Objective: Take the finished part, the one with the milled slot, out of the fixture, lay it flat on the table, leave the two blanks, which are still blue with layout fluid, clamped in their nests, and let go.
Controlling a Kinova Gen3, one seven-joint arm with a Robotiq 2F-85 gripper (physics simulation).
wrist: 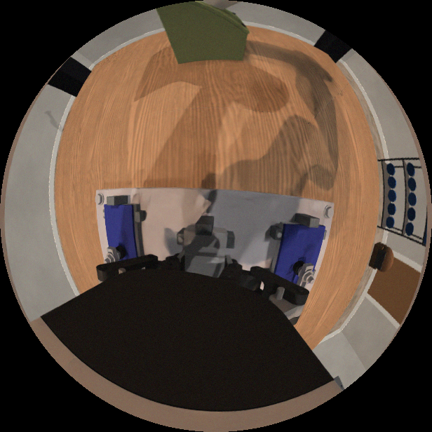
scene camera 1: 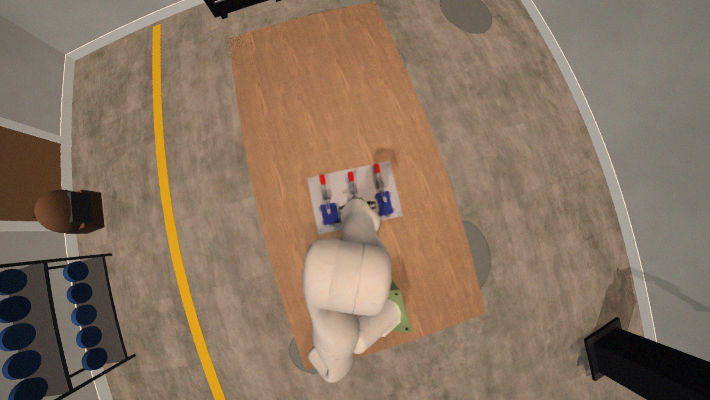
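Seen in the pictures: arm's base at its link origin: (scene camera 1: 389, 310).
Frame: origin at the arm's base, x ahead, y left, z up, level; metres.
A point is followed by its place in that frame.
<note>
The finished part (wrist: 202, 261) is a bare grey block in the middle nest of the light fixture plate (scene camera 1: 338, 186) @[x 0.495, y 0.024, z -0.126 m] (wrist: 160, 212); its lower end is hidden by my gripper. My gripper (wrist: 205, 260) (scene camera 1: 357, 204) @[x 0.399, y -0.020, z -0.125 m] is low over the plate, its two black fingers against the part's sides, shut on it. In scene camera 1 my wrist hides the part. One blue blank (scene camera 1: 384, 205) @[x 0.360, y -0.123, z -0.110 m] (wrist: 120, 230) sits in the nest on the wrist view's left, the other blue blank (scene camera 1: 329, 215) @[x 0.394, y 0.094, z -0.105 m] (wrist: 300, 247) in the nest on its right. Clamp tips press on both blanks.
Three red clamp handles (scene camera 1: 322, 179) @[x 0.535, y 0.074, z -0.085 m] (scene camera 1: 351, 176) @[x 0.502, y -0.034, z -0.053 m] (scene camera 1: 377, 168) @[x 0.506, y -0.144, z -0.089 m] stand along the plate's far side. Dark stop blocks (wrist: 117, 200) (wrist: 205, 224) (wrist: 306, 220) edge the nests. A green mount (scene camera 1: 401, 317) @[x -0.026, y -0.029, z 0.030 m] (wrist: 210, 42) stands on the wooden table (scene camera 1: 320, 100) @[x 0.901, y -0.025, z -0.141 m] (wrist: 170, 120) near the arm's base.
</note>
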